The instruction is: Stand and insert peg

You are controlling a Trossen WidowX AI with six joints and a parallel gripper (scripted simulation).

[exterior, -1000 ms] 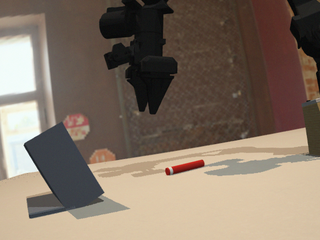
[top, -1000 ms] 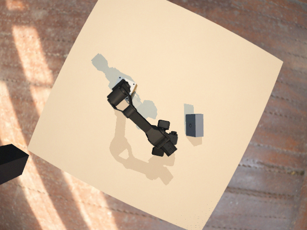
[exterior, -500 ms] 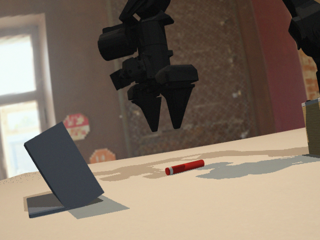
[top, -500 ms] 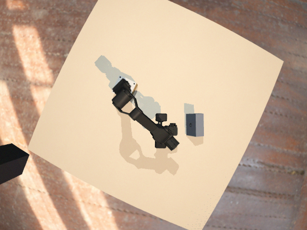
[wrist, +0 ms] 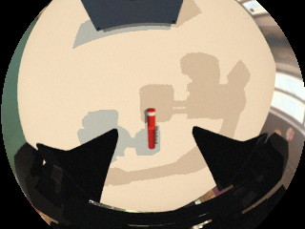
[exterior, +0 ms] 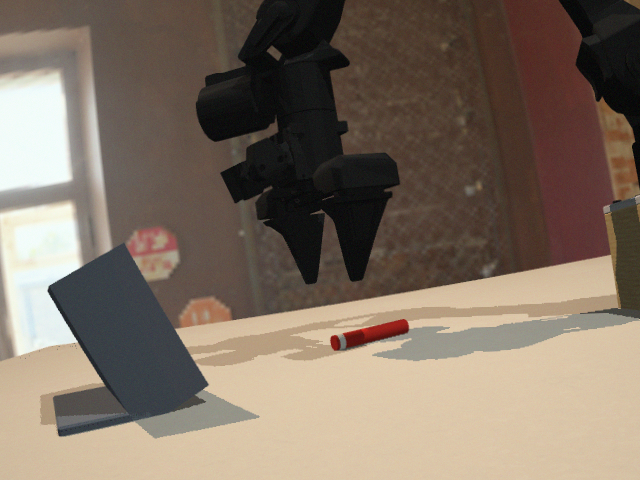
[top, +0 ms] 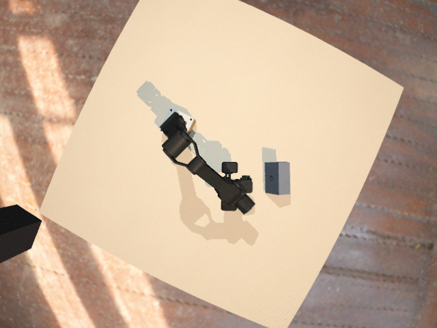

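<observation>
Now: gripper tip 1 cm past the red peg and 6 cm above it. Round my gripper tip: dark sloped panel (17 cm ahead, 12 cm to the left, 1 cm below).
</observation>
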